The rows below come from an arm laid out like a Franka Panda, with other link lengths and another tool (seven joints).
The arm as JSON. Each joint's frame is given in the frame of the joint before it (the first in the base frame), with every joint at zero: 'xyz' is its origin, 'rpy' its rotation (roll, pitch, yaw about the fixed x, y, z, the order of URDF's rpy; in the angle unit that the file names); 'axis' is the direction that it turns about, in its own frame. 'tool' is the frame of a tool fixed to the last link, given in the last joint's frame.
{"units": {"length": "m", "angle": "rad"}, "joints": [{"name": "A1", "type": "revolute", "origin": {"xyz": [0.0, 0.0, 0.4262], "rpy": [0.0, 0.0, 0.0]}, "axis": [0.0, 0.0, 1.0]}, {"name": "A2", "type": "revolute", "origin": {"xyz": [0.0, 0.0, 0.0], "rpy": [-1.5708, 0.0, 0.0]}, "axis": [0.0, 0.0, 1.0]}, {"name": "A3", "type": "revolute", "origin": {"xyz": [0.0, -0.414, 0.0], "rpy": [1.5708, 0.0, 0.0]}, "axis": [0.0, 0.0, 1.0]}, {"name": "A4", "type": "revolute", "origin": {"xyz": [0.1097, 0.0, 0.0], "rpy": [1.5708, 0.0, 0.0]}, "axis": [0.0, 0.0, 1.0]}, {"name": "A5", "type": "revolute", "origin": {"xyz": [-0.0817, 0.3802, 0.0], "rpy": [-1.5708, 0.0, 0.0]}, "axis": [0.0, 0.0, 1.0]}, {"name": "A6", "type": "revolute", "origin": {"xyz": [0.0, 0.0, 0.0], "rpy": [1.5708, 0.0, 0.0]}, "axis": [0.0, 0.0, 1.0]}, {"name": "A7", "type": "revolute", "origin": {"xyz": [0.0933, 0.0, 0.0], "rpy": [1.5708, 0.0, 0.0]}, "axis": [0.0, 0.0, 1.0]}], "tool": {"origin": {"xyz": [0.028, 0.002, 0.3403], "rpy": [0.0, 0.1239, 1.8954]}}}
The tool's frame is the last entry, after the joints.
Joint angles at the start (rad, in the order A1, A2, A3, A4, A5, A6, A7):
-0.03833 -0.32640 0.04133 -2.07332 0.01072 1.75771 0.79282
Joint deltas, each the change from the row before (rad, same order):
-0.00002 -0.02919 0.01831 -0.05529 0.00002 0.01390 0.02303
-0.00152 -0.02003 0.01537 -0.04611 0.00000 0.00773 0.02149
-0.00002 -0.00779 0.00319 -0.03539 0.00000 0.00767 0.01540
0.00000 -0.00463 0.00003 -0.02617 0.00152 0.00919 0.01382
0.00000 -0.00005 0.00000 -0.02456 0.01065 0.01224 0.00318
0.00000 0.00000 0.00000 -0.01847 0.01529 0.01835 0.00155
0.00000 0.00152 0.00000 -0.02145 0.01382 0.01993 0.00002
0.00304 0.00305 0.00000 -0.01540 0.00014 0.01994 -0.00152
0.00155 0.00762 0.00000 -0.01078 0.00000 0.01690 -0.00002
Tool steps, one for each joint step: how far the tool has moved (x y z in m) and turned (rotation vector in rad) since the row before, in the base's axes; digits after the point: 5 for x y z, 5 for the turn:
-0.01665 0.00773 -0.01256 -0.00753 0.01230 -0.00665
-0.01521 0.00506 -0.01305 -0.00744 0.01826 -0.00966
-0.01081 0.00032 -0.01311 -0.00284 0.01967 -0.01331
-0.00702 -0.00032 -0.00979 0.00005 0.01210 -0.01478
-0.00525 0.00268 -0.01086 0.00955 0.01245 -0.00680
-0.00101 0.00426 -0.00748 0.01427 0.00044 -0.00678
-0.00167 0.00366 -0.00928 0.01277 0.00331 -0.00543
0.00080 0.00099 -0.00680 0.00015 -0.00153 0.00367
0.00156 0.00041 -0.00679 0.00018 0.00149 0.00093

